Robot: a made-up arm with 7 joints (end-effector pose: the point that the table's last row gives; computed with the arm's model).
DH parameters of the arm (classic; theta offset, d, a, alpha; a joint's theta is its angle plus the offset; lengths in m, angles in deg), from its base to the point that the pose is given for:
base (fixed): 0 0 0 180
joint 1: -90 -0.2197 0.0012 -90
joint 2: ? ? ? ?
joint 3: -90 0.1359 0.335 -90
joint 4: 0 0.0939 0.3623 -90
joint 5: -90 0.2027 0.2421 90
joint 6: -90 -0.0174 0.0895 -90
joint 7: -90 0.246 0.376 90
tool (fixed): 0 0.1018 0 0
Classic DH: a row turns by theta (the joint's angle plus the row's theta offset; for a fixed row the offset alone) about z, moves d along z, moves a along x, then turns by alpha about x.
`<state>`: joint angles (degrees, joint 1 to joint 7).
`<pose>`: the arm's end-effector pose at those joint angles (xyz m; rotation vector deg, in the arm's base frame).
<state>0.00 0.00 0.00 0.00 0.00 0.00 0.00</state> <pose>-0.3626 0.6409 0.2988 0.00 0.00 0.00</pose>
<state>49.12 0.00 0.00 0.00 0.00 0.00 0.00</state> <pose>0.2473 0.6936 0.2988 0.00 0.00 -49.12</pose>
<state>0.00 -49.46 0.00 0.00 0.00 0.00 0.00</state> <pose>-0.3626 0.4771 -0.2150 -49.46 0.00 0.00</pose>
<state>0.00 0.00 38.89 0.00 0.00 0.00 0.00</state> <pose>0.0779 0.7245 0.2988 0.00 0.00 -38.89</pose>
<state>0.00 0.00 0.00 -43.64 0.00 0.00 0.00</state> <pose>-0.5100 0.6409 0.2368 0.00 -43.64 0.00</pose>
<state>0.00 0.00 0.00 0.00 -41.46 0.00 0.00</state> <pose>-0.1293 0.2812 0.2988 0.00 0.00 -41.46</pose>
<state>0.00 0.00 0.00 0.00 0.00 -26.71 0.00</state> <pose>-0.3626 0.6202 0.1869 -26.71 0.00 0.00</pose>
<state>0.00 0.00 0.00 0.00 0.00 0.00 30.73</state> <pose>-0.3634 0.6409 0.0924 0.00 30.73 0.00</pose>
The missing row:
joint 2: 0 -0.0239 0.0577 90
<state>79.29 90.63 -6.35 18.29 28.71 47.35 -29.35</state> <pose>-0.5189 0.4103 0.6817 106.49 -96.95 -18.43</pose>
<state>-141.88 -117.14 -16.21 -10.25 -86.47 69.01 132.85</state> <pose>0.1098 -0.0981 -0.2039 -72.23 -2.75 100.49</pose>
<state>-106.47 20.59 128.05 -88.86 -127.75 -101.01 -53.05</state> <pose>-0.4301 -0.2321 0.1720 -41.77 7.37 -98.05</pose>
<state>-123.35 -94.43 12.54 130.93 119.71 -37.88 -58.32</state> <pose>-0.5731 0.1319 0.3617 10.29 19.73 127.97</pose>
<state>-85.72 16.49 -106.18 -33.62 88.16 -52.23 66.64</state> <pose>0.3770 -0.2028 -0.4926 -45.52 116.31 -107.17</pose>
